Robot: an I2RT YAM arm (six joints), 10 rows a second.
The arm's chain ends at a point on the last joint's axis. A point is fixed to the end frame.
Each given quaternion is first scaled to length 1.
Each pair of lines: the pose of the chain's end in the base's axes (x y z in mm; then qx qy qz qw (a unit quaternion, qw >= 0)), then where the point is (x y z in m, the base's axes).
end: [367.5 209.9 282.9 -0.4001 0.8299 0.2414 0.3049]
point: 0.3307 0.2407 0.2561
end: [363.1 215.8 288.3 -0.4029 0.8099 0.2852 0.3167]
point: 0.3249 0.2473 0.2644
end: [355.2 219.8 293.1 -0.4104 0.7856 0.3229 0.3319]
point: 0.3159 0.2514 0.2713
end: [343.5 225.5 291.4 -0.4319 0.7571 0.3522 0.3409]
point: 0.3025 0.2554 0.2704
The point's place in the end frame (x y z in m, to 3 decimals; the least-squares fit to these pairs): 0.021 0.043 0.027
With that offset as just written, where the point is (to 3 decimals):
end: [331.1 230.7 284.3 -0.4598 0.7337 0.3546 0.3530]
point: 0.290 0.259 0.262
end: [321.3 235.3 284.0 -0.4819 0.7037 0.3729 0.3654]
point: 0.279 0.262 0.261
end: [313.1 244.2 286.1 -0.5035 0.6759 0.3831 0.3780]
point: 0.270 0.269 0.262
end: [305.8 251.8 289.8 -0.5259 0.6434 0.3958 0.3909]
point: 0.263 0.275 0.264
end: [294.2 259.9 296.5 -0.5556 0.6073 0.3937 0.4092]
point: 0.252 0.281 0.268
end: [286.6 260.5 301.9 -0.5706 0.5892 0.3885 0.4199]
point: 0.245 0.281 0.272
